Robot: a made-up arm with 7 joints.
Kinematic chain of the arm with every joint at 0, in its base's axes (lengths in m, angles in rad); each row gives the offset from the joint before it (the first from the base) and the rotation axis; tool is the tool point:
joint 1: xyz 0 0 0.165 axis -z
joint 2: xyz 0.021 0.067 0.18 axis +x
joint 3: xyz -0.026 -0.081 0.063 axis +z
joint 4: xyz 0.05 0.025 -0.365 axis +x
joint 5: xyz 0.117 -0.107 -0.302 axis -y
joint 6: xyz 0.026 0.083 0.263 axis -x
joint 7: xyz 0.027 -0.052 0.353 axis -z
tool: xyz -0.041 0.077 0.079
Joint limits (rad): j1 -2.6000..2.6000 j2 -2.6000..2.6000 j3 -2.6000..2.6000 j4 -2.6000..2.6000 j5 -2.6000..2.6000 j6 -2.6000..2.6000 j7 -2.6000..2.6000
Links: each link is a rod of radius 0.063 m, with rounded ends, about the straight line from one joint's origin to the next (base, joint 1, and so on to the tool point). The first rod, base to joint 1, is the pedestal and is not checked.
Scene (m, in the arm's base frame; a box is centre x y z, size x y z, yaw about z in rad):
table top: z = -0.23
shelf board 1: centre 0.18 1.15 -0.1 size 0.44 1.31 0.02 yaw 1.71
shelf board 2: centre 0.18 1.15 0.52 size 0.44 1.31 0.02 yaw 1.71
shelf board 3: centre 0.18 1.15 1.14 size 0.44 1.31 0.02 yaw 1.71
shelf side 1: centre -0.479 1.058 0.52 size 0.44 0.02 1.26 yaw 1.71
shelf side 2: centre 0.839 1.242 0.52 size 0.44 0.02 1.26 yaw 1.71
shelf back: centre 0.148 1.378 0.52 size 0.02 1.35 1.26 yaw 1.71
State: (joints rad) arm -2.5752 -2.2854 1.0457 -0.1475 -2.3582 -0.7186 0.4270
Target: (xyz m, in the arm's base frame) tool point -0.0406 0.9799 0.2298
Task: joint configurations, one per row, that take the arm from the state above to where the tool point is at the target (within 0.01 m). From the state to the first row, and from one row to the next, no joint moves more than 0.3 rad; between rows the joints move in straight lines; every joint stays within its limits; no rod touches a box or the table.
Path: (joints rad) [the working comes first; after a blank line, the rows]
Joints at the target: -2.5310 -2.0466 1.3140 -0.3000 -1.8794 -0.8382 0.3463
Straight joint move there: touches shelf board 2.

1: -2.5061 -2.2669 1.1793 -0.0812 -2.3833 -0.4276 0.1826
2: -2.4370 -2.2484 1.3129 -0.0149 -2.4083 -0.1367 -0.0619
3: -2.3679 -2.2298 1.4465 0.0514 -2.4334 0.1543 -0.3063
4: -2.2989 -2.2113 1.5801 0.1177 -2.4584 0.4452 -0.5508
5: -2.2298 -2.1928 1.7137 0.1840 -2.4835 0.7362 -0.7952
6: -2.2800 -2.1684 1.6471 0.1034 -2.3828 0.4738 -0.6050
7: -2.3302 -2.1441 1.5805 0.0227 -2.2821 0.2114 -0.4147
8: -2.3804 -2.1197 1.5139 -0.0580 -2.1814 -0.0510 -0.2245
9: -2.4306 -2.0953 1.4472 -0.1387 -2.0808 -0.3134 -0.0342
10: -2.4808 -2.0709 1.3806 -0.2193 -1.9801 -0.5758 0.1560
11: -2.5310 -2.0466 1.3140 -0.3000 -1.8794 -0.8382 0.3463

